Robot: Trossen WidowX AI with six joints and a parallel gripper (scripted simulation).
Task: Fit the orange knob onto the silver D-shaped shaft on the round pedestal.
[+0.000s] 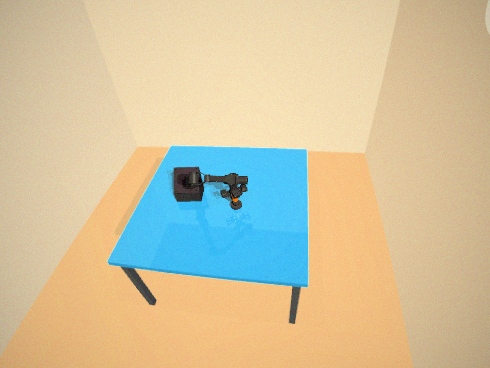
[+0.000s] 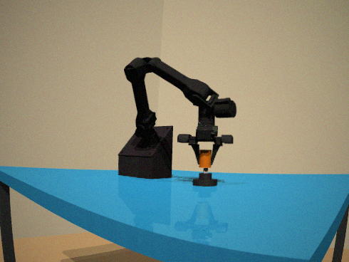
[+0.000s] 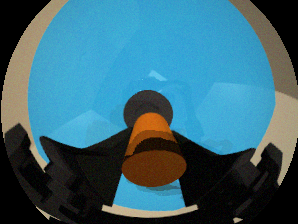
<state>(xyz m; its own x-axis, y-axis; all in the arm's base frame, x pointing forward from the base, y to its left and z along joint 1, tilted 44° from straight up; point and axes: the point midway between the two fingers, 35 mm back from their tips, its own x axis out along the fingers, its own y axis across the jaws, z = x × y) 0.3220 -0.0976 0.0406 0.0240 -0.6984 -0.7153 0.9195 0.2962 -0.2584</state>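
Right now my gripper tip is 40 mm above the round pedestal. Round my gripper tip: orange knob 30 mm above.
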